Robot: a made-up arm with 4 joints.
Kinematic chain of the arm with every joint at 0, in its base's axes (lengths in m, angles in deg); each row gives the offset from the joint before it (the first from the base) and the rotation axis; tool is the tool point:
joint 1: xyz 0 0 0.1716 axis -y
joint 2: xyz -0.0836 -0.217 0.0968 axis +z
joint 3: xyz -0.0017 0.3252 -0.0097 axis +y
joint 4: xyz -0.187 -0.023 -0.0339 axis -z
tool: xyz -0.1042 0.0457 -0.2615
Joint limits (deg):
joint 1: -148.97..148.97
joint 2: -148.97..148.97
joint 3: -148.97..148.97
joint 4: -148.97..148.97
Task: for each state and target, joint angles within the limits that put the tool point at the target. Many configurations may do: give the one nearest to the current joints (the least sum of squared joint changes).
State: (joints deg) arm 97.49 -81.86 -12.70 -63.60
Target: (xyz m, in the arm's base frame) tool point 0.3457 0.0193 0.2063
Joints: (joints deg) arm 70.20 -68.25 -27.37 -22.61
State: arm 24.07 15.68 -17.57 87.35
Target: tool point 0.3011 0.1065 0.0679
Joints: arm 34.61 -29.58 -46.01 63.68
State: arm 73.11 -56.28 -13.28 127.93
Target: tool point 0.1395 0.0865 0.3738
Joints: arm 104.76 -60.61 10.74 125.09
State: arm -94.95 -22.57 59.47 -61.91
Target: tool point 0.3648 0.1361 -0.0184
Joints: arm -127.59 -48.98 97.30 -56.51
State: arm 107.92 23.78 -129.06 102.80
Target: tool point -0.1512 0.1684 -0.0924
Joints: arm 136.83 32.81 -147.39 148.97
